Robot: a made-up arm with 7 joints. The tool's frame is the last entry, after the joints. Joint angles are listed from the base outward. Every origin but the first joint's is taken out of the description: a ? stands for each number. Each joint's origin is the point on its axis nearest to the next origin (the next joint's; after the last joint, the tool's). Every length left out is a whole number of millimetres.
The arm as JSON. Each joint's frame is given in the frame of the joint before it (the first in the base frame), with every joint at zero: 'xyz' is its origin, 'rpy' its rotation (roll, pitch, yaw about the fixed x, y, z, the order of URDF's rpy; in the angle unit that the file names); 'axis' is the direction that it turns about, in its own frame. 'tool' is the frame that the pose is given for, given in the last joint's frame.
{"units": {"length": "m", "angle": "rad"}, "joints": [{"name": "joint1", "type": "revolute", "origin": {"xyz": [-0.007, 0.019, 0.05], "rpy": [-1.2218, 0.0, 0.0]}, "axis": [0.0, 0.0, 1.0]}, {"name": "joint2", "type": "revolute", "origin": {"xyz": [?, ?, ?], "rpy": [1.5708, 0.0, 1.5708]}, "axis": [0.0, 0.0, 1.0]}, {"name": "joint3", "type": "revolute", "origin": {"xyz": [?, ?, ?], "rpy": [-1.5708, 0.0, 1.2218]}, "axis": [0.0, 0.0, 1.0]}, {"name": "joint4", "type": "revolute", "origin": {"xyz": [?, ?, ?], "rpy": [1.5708, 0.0, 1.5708]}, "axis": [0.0, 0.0, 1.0]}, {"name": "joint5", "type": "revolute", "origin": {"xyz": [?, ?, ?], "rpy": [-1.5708, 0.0, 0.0]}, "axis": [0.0, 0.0, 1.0]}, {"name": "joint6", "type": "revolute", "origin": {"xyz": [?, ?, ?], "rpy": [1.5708, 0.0, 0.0]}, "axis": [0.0, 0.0, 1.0]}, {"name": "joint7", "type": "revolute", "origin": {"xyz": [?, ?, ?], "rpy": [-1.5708, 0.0, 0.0]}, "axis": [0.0, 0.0, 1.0]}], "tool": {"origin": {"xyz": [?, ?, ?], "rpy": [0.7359, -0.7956, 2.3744]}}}
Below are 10 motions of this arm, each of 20 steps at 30 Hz.
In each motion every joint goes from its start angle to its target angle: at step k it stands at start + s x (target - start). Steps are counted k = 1, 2, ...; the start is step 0. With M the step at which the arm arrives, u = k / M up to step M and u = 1 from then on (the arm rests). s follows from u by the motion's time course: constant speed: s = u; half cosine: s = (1 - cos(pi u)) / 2; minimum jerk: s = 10 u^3 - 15 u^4 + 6 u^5.
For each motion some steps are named. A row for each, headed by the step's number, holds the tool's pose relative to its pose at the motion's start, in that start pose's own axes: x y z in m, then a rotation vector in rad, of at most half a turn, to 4 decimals.
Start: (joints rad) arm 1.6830 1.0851 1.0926 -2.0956 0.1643 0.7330 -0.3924
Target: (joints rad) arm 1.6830 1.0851 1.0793 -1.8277 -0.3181 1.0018 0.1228
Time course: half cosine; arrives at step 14
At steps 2, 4, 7, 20:
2: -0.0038 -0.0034 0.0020 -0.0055 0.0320 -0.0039
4: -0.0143 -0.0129 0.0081 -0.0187 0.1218 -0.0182
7: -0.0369 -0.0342 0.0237 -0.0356 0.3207 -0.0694
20: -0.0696 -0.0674 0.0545 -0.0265 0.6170 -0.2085

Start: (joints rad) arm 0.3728 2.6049 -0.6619 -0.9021 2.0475 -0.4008 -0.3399
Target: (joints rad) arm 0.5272 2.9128 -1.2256 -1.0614 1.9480 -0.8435 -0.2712
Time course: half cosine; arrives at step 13
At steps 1, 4, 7, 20:
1: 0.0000 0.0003 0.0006 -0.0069 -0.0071 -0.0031
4: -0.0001 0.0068 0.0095 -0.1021 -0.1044 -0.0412
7: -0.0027 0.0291 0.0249 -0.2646 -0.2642 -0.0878
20: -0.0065 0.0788 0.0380 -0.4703 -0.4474 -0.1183

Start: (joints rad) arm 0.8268 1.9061 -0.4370 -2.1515 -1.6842 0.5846 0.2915
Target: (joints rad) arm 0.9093 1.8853 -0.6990 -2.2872 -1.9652 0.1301 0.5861
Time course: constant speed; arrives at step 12
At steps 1, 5, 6, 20:
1: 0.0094 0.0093 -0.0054 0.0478 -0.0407 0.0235
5: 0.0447 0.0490 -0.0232 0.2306 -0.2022 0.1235
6: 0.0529 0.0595 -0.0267 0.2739 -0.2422 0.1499
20: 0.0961 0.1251 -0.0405 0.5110 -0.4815 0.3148

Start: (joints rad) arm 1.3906 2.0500 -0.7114 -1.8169 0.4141 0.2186 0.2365
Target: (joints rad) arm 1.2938 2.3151 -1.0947 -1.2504 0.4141 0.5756 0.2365
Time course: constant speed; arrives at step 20
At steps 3, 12, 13, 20:
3: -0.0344 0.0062 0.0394 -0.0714 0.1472 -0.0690
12: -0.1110 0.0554 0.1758 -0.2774 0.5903 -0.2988
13: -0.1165 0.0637 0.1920 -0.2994 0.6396 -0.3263
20: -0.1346 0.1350 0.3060 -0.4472 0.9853 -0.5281

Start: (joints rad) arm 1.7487 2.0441 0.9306 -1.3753 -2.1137 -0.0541 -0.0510
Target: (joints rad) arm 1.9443 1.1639 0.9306 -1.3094 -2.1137 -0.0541 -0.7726
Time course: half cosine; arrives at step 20
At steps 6, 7, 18, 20:
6: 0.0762 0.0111 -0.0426 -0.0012 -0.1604 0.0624
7: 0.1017 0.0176 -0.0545 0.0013 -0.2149 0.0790
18: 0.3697 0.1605 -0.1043 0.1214 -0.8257 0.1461
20: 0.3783 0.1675 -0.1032 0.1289 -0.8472 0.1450

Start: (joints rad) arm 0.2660 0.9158 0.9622 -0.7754 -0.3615 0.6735 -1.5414
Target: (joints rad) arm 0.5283 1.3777 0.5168 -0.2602 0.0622 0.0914 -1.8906
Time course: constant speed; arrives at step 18
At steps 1, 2, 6, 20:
1: -0.0012 -0.0058 -0.0004 -0.0190 -0.0125 -0.0374
2: -0.0027 -0.0121 -0.0002 -0.0388 -0.0242 -0.0739
6: -0.0110 -0.0411 0.0069 -0.1262 -0.0624 -0.2114
20: -0.0576 -0.1314 0.1056 -0.4610 -0.0804 -0.5644

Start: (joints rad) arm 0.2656 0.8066 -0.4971 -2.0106 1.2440 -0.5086 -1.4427
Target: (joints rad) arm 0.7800 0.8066 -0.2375 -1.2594 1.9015 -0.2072 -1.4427
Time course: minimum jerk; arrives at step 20
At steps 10, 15, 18, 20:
10: 0.0215 0.0635 0.2490 -0.3175 0.6699 0.0727
15: 0.1176 0.1888 0.4050 -0.4735 1.2129 0.0319
18: 0.1488 0.2265 0.4311 -0.4982 1.3399 0.0045
20: 0.1517 0.2300 0.4331 -0.5002 1.3513 0.0017

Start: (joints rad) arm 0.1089 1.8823 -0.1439 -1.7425 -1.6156 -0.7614 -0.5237
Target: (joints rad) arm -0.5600 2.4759 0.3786 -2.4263 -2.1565 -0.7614 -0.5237
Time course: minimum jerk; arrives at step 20
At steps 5, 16, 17, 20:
5: 0.0047 -0.0006 0.0596 -0.1872 -0.0241 0.0084
16: 0.0254 0.1986 0.3509 -1.6436 -0.5283 0.3064
17: 0.0241 0.2077 0.3533 -1.6925 -0.5592 0.3236
20: 0.0228 0.2152 0.3550 -1.7336 -0.5863 0.3385

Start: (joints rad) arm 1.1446 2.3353 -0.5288 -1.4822 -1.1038 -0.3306 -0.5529
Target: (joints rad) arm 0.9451 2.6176 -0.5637 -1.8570 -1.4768 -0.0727 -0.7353
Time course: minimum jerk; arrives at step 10
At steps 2, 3, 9, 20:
2: -0.0023 0.0013 0.0049 -0.0453 -0.0080 -0.0180
3: -0.0062 0.0038 0.0135 -0.1276 -0.0225 -0.0505
9: -0.0231 0.0279 0.0684 -0.7681 -0.1365 -0.2990
20: -0.0232 0.0282 0.0689 -0.7746 -0.1377 -0.3016

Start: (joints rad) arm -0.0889 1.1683 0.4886 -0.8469 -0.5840 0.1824 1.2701
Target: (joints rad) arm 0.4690 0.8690 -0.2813 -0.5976 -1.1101 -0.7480 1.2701
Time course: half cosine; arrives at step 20
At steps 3, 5, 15, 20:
3: -0.0090 -0.0068 0.0291 -0.1032 -0.0143 0.0070
5: -0.0233 -0.0132 0.0800 -0.2792 -0.0295 0.0263
15: -0.0538 0.1425 0.4625 -1.5869 0.2713 0.4564
20: -0.0372 0.2099 0.5202 -1.8166 0.4343 0.5989

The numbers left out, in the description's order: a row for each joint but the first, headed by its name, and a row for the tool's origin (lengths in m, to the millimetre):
joint2: -0.009 0.031 0.0
joint3: 0.137 -0.073 0.0
joint4: -0.02 -0.028 0.0
joint5: 0.061 -0.408 0.0
joint6: -0.01 -0.029 0.0
joint7: -0.019 -0.013 0.0
tool: -0.008 -0.008 0.0

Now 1 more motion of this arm.
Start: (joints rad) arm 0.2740 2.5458 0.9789 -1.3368 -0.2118 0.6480 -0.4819
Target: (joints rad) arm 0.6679 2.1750 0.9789 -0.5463 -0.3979 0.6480 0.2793
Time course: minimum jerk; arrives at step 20
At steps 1, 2, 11, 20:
1: 0.0000 -0.0006 0.0001 -0.0004 0.0006 0.0011
2: 0.0001 -0.0041 0.0007 -0.0029 0.0045 0.0082
11: 0.0725 -0.2663 0.1204 -0.2865 0.3404 0.4299
20: 0.1610 -0.3792 0.2837 -0.5579 0.5820 0.5342

